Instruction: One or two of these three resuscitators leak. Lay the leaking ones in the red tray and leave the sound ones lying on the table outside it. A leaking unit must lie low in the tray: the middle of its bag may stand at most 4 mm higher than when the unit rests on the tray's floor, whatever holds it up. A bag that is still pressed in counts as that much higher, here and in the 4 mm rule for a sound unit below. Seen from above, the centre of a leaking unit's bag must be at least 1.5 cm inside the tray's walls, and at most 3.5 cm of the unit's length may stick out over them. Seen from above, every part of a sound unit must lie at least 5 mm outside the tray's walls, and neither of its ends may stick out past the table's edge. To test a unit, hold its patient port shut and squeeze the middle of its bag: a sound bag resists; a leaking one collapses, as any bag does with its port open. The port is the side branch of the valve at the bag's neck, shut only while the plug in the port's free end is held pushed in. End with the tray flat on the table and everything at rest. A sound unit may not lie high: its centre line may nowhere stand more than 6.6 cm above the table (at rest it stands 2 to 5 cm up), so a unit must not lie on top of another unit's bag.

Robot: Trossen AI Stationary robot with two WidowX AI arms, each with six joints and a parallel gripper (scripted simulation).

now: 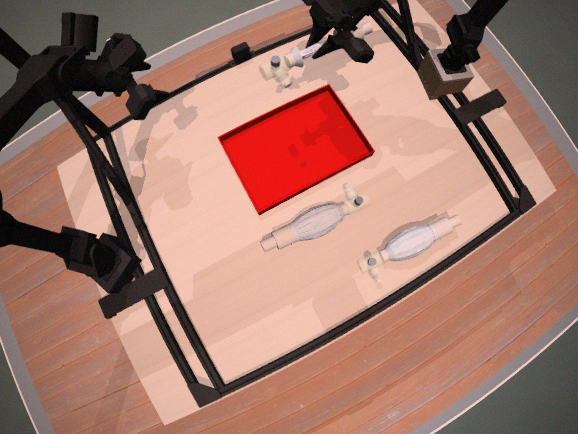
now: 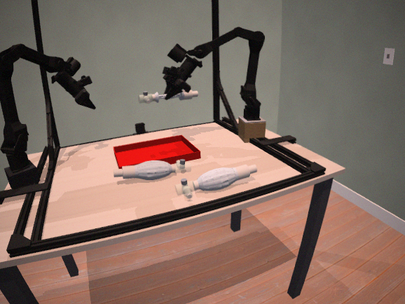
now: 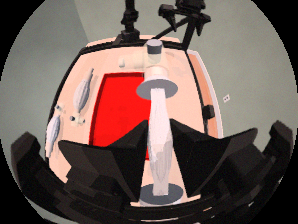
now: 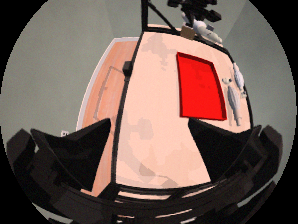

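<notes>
My left hand is 9 cm short of the red tray, 11 cm to the left of it and 23 cm above it.
</notes>
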